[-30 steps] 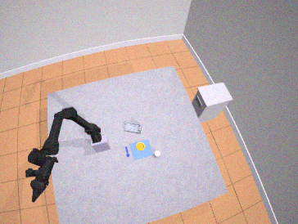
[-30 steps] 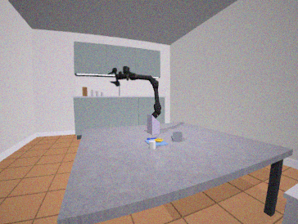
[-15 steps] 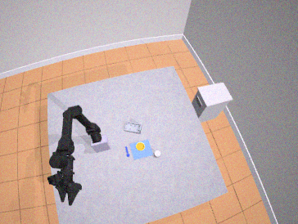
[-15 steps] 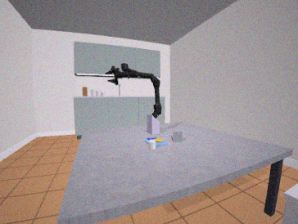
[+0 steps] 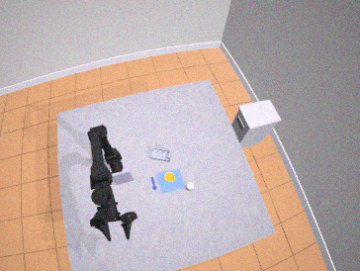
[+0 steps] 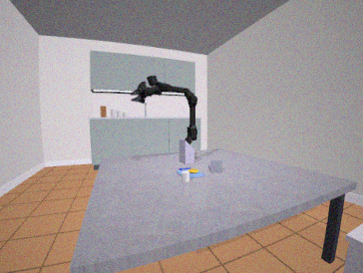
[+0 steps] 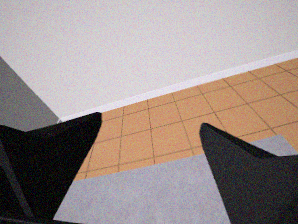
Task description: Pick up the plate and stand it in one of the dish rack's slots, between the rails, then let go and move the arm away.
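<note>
Right now my gripper tip is 48 cm above the yellow plate, 36 cm to the right of it and 28 cm short of it. Round my gripper tip: blue spoon: 49 cm below, 33 cm to the left, 17 cm ahead; then white cup: 47 cm below, 39 cm ahead, 27 cm to the left; then light blue mat: 49 cm below, 34 cm to the left, 28 cm ahead.
</note>
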